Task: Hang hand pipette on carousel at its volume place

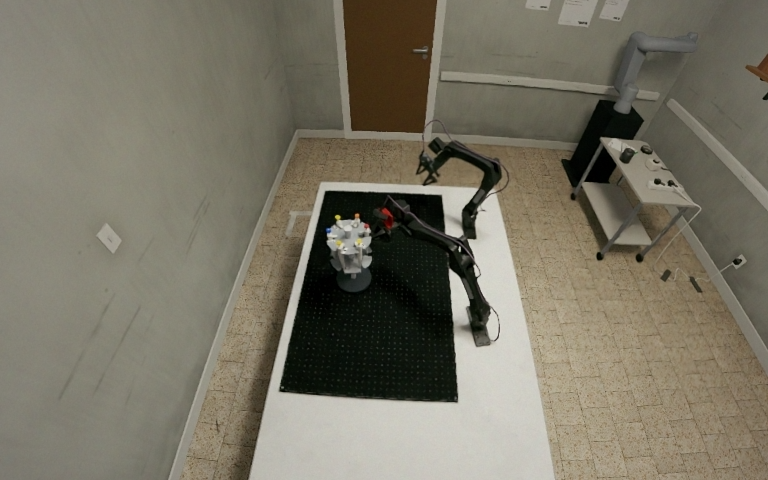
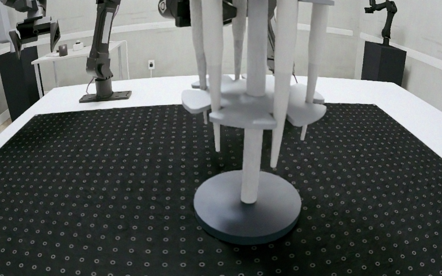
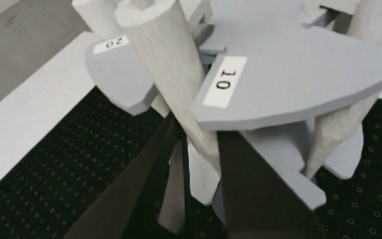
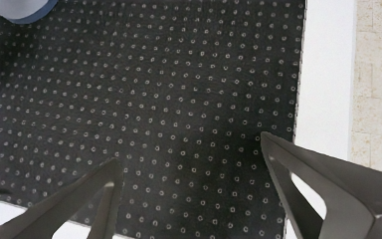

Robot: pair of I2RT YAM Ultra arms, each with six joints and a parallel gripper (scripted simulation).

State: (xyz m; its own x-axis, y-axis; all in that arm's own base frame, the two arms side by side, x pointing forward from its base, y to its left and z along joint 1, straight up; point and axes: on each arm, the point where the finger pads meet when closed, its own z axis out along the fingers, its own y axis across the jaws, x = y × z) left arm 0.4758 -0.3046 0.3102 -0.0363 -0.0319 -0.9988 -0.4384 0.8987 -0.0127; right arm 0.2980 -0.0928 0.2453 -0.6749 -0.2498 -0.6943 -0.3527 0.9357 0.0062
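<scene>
My left gripper is now 20 mm short of the white pipette and 20 mm above it.
</scene>
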